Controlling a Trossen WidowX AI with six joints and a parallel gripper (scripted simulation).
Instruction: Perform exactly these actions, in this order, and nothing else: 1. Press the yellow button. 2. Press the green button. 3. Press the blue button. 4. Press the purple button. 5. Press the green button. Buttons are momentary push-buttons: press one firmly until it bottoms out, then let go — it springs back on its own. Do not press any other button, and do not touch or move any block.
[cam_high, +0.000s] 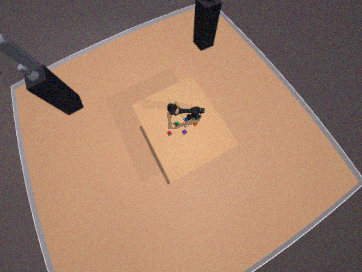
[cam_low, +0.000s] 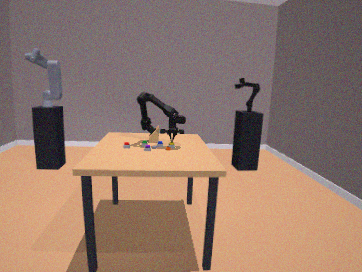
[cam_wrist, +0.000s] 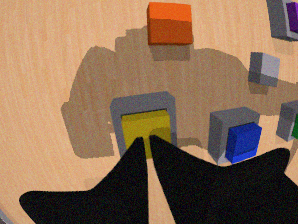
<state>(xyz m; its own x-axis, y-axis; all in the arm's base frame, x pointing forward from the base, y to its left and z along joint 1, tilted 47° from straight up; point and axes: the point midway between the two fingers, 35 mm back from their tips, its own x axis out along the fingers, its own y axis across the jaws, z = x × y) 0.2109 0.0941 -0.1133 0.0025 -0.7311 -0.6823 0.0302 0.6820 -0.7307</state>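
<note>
My gripper tip is 1 cm above the yellow button. From my gripper tip the other things lie so: blue button (9 cm to the right, 3 cm behind, 1 cm below); purple button (19 cm to the right, 10 cm ahead, 1 cm below); orange piece (8 cm ahead, 3 cm to the right, 3 cm below).
</note>
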